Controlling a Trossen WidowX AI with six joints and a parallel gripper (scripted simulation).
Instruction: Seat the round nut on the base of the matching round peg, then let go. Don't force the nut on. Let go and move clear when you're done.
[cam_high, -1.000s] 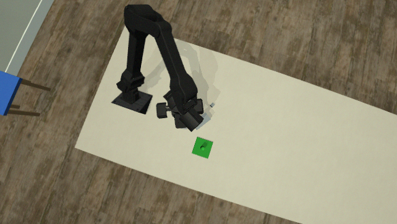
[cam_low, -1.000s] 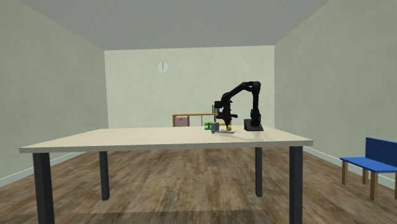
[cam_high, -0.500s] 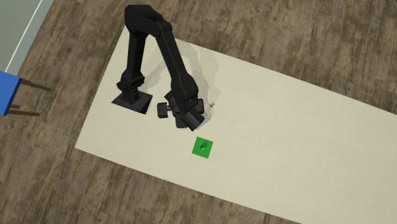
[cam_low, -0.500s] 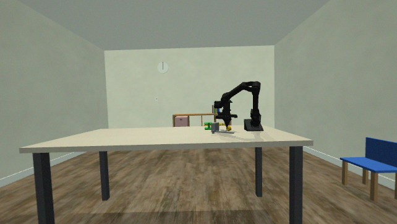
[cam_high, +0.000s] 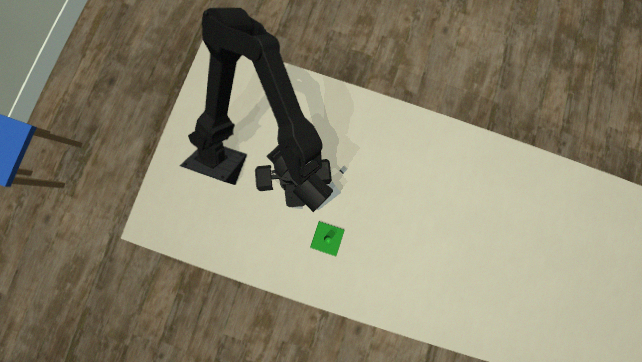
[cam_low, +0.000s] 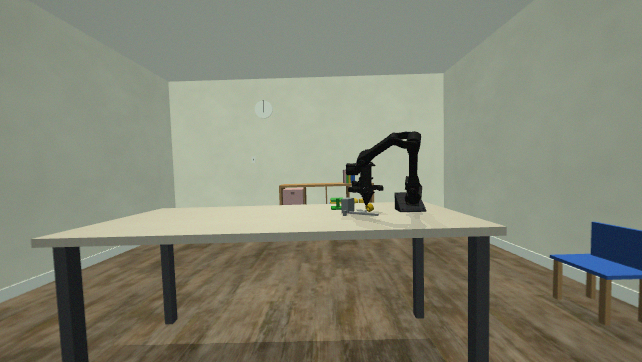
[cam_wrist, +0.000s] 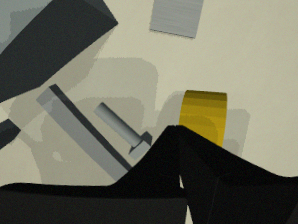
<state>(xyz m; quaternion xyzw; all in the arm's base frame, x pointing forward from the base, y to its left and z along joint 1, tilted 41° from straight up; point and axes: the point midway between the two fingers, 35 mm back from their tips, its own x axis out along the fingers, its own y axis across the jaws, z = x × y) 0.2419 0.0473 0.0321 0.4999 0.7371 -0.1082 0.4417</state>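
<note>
My gripper is now 6 cm above the grey bolt, 3 cm to the right of it and 2 cm short of it. The rest, counted from my hand: grey block: 10 cm ahead, 4 cm below, 1 cm to the right; curved grey strip: 7 cm below, 6 cm to the left, 2 cm ahead; small grey square piece: 7 cm below, 6 cm to the right, 3 cm ahead.
</note>
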